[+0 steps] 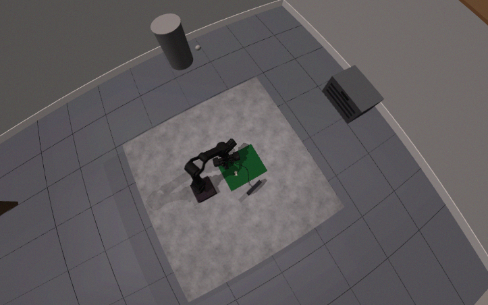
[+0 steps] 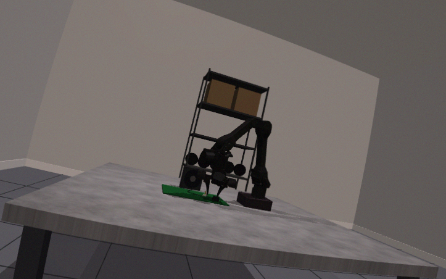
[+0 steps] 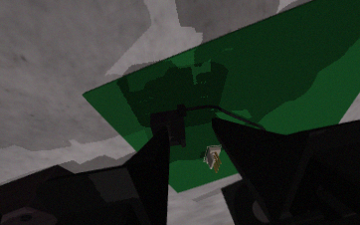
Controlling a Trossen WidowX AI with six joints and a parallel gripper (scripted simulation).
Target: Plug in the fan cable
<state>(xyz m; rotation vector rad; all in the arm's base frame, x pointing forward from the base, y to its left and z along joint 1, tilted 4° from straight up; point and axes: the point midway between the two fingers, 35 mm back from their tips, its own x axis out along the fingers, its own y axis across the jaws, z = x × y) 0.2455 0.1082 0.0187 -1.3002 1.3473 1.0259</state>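
My gripper tip is 2 cm past the black plug, 1 cm to the left of it and 1 cm above it. Also, from my gripper tip: black fan: 10 cm ahead, 22 cm to the right, 4 cm above; white four-pin header: 3 cm ahead, 8 cm to the right, 2 cm below; green board: 9 cm ahead, 5 cm to the right, 4 cm below.
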